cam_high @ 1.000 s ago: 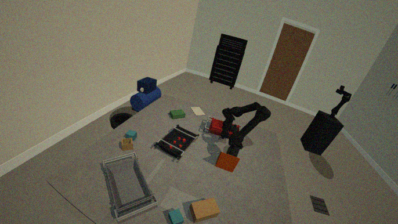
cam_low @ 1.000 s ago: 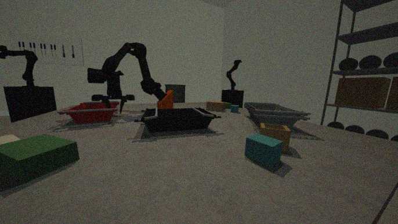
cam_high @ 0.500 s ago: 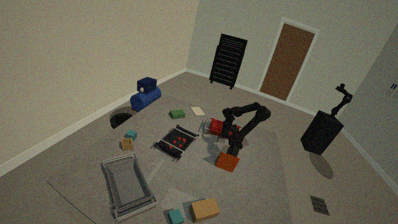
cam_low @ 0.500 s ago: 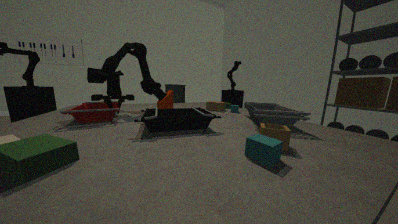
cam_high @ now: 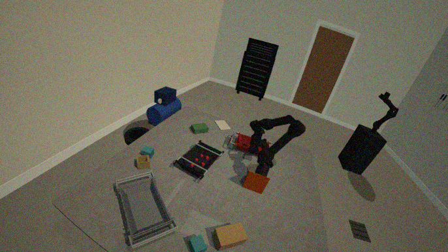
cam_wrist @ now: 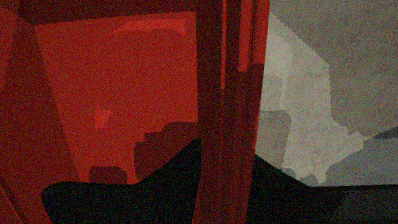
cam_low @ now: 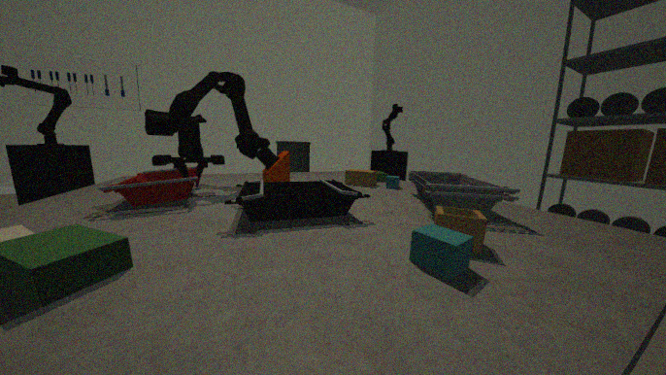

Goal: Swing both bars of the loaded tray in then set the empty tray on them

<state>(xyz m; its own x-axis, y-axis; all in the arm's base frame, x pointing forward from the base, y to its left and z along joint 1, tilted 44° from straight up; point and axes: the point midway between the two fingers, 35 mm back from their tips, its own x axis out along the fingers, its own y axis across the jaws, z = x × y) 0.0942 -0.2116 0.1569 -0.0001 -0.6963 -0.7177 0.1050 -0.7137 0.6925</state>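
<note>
My gripper tip is now 10 mm short of the red tray, 70 mm to the left of it and 30 mm below it. Round my gripper tip: pale flat card 320 mm ahead, 270 mm to the right, 20 mm below.
</note>
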